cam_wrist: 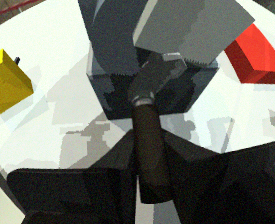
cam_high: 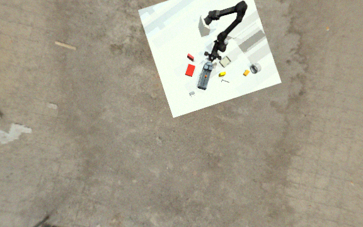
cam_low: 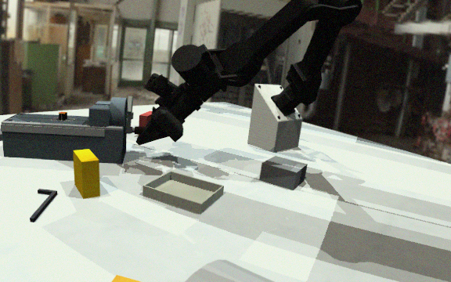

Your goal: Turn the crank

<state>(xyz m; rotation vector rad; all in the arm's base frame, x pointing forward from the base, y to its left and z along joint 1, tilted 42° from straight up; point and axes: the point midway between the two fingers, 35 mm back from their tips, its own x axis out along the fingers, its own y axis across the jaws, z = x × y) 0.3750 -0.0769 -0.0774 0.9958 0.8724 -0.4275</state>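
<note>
My gripper tip is 1 cm past the dark crank handle, 1 cm to the right of it and 3 cm below it. The rest, counted from my gripper tip: red pointer (12 cm ahead, 12 cm to the right, 5 cm above); shallow grey tray (5 cm ahead, 18 cm to the left, 3 cm below); yellow block (17 cm ahead, 7 cm to the left, 1 cm below).
</note>
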